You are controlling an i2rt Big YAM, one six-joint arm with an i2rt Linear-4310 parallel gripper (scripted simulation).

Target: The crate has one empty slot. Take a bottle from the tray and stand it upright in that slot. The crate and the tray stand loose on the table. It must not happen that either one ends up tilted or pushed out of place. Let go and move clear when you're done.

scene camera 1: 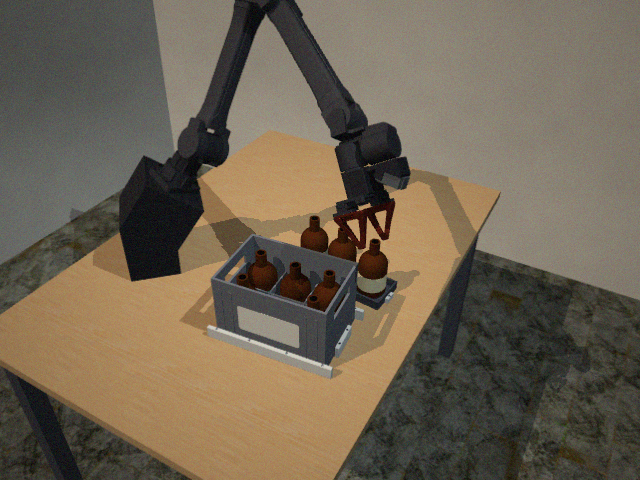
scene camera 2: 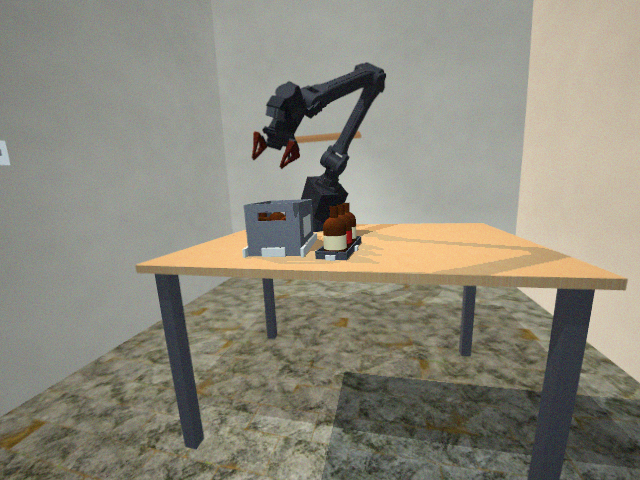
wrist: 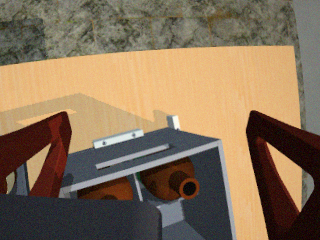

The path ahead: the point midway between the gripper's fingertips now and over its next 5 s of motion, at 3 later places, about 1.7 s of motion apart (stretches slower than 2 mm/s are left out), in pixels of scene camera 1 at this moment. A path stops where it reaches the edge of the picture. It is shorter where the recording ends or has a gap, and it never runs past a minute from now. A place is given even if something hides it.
My gripper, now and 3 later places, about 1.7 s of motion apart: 374,244; 345,205; 343,216; 342,224
